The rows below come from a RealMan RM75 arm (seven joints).
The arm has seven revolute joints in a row. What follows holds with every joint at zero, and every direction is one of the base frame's.
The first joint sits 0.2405 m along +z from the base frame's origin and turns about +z.
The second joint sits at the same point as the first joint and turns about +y.
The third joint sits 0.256 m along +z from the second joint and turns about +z.
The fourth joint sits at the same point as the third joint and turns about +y.
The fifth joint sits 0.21 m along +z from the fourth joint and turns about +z.
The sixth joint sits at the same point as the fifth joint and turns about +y.
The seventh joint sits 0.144 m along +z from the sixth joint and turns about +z.
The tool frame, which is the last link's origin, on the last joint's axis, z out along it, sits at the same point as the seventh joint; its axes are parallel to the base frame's.
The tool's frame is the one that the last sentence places.
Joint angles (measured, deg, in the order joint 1, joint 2, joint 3, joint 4, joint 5, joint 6, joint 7), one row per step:
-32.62, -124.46, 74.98, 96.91, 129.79, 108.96, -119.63
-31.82, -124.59, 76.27, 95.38, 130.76, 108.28, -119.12
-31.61, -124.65, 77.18, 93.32, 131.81, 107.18, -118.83
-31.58, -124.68, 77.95, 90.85, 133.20, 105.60, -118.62
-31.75, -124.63, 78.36, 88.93, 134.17, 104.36, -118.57
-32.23, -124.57, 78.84, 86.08, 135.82, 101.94, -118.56
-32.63, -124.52, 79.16, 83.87, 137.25, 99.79, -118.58
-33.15, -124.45, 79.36, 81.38, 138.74, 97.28, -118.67
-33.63, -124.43, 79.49, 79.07, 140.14, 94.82, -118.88
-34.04, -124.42, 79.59, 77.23, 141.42, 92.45, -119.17
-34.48, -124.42, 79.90, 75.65, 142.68, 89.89, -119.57
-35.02, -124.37, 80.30, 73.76, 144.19, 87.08, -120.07
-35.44, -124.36, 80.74, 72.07, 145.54, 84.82, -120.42
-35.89, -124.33, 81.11, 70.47, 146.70, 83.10, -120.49
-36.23, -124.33, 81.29, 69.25, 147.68, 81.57, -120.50
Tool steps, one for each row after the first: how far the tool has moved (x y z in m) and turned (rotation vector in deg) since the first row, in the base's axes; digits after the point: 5 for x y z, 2 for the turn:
-0.00741, -0.00112, -0.00697, -0.89, 1.09, 0.97
-0.01380, 0.00041, -0.01369, -1.36, 2.04, 2.15
-0.02120, 0.00365, -0.02073, -1.37, 3.16, 3.60
-0.02642, 0.00672, -0.02540, -1.23, 3.96, 4.69
-0.03341, 0.01312, -0.03204, -0.32, 5.14, 6.10
-0.03918, 0.01874, -0.03693, 0.74, 6.13, 7.12
-0.04552, 0.02536, -0.04188, 2.09, 7.13, 8.24
-0.05152, 0.03152, -0.04642, 3.49, 8.03, 9.33
-0.05638, 0.03739, -0.04987, 5.06, 8.77, 10.14
-0.05992, 0.04345, -0.05324, 6.84, 9.49, 10.58
-0.06454, 0.05005, -0.05685, 8.75, 10.52, 11.04
-0.06909, 0.05477, -0.06032, 10.14, 11.59, 11.31
-0.07333, 0.05832, -0.06336, 11.02, 12.68, 11.32
-0.07667, 0.06163, -0.06533, 11.94, 13.47, 11.25

